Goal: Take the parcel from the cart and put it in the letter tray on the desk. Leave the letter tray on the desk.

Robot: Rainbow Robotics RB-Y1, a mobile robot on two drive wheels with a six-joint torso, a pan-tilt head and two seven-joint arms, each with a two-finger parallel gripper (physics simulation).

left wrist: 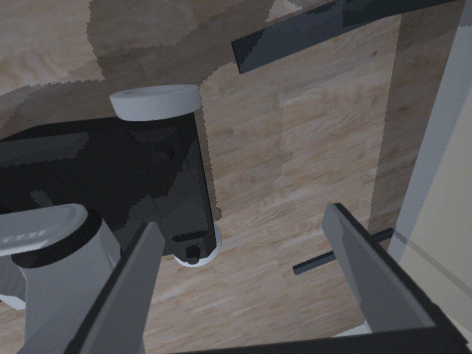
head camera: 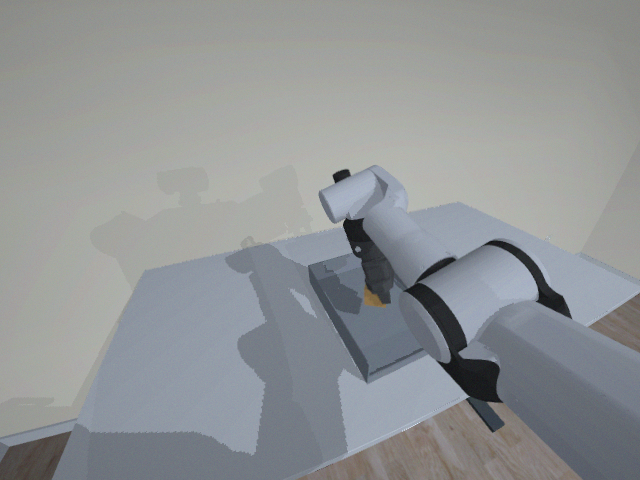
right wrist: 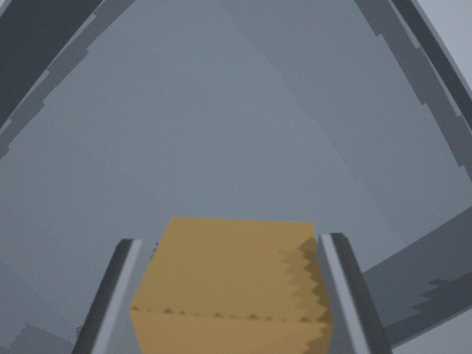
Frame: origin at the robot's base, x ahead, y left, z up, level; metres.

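Seen in the pictures: left gripper, fingertip midpoint: [left wrist: 242, 223]; right gripper, fingertip midpoint: [head camera: 387, 292] [right wrist: 232, 254].
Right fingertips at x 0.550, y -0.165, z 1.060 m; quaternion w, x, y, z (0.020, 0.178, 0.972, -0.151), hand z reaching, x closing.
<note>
Pixels of each thing's middle, then the offset from my right fingertips to it. Level surfaces: height alone.
- parcel at the middle of its body: [right wrist: 236, 312] [head camera: 376, 290] dx +0.008, dy +0.024, dz +0.001 m
- letter tray at the middle of its body: [right wrist: 168, 223] [head camera: 374, 298] dx +0.056, dy +0.012, dz -0.075 m
- desk at its surface level: dz -0.110 m
- wooden floor at its surface level: dz -1.060 m
The parcel [head camera: 373, 298] [right wrist: 230, 270] is an orange-brown box. My right gripper [head camera: 383, 300] [right wrist: 232, 254] is shut on it, with one finger at each side. The parcel shows over the inside of the letter tray [head camera: 338, 322] [right wrist: 200, 125], a shallow grey tray on the desk [head camera: 196, 320]. The gap between the parcel and the tray floor is hard to tell. My arm hides the tray's right part in the head camera. My left gripper [left wrist: 242, 223] is open and empty above the floor. The cart does not show in the frames.
In the left wrist view, my black wheeled base [left wrist: 175, 185] stands on the wooden floor [left wrist: 260, 150]. Dark desk feet [left wrist: 290, 42] lie near it. Behind the desk is a plain wall [head camera: 258, 103].
</note>
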